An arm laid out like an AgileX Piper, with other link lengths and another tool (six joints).
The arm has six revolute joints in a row. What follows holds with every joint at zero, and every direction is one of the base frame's. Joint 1 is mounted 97.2 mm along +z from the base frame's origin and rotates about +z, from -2.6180 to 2.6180 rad. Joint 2 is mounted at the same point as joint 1 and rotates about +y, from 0.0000 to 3.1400 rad. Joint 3 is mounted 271.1 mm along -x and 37.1 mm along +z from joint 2 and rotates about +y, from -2.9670 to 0.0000 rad. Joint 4 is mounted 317.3 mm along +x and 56.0 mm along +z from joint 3 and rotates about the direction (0.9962, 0, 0.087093), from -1.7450 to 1.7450 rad. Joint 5 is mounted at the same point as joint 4 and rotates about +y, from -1.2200 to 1.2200 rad. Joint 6 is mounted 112.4 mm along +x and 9.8 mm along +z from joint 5 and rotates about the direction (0.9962, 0, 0.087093), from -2.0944 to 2.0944 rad. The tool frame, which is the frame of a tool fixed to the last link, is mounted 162.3 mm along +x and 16.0 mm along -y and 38.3 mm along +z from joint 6; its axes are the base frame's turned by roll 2.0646, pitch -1.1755 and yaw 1.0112 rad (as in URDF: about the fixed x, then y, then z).
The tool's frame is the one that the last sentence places.
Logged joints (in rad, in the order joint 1, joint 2, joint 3, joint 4, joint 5, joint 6), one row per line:
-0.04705, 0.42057, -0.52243, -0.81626, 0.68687, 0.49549
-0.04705, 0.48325, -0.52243, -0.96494, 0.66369, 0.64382
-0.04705, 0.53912, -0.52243, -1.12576, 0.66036, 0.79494
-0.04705, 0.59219, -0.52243, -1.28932, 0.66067, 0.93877
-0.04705, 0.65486, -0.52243, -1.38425, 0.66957, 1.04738
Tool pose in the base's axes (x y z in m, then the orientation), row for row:
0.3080, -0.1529, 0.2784, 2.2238, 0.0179, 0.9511
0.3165, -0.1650, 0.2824, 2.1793, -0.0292, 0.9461
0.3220, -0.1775, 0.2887, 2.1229, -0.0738, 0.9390
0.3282, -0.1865, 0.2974, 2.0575, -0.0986, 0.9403
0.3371, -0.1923, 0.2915, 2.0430, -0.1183, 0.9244
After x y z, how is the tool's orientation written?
As a rotation vector, in radians.
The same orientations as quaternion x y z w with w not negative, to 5 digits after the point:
0.86001, 0.00692, 0.36782, 0.35362
0.85083, -0.01140, 0.36937, 0.37352
0.83847, -0.02915, 0.37087, 0.39821
0.82264, -0.03942, 0.37595, 0.42470
0.82001, -0.04748, 0.37103, 0.43320

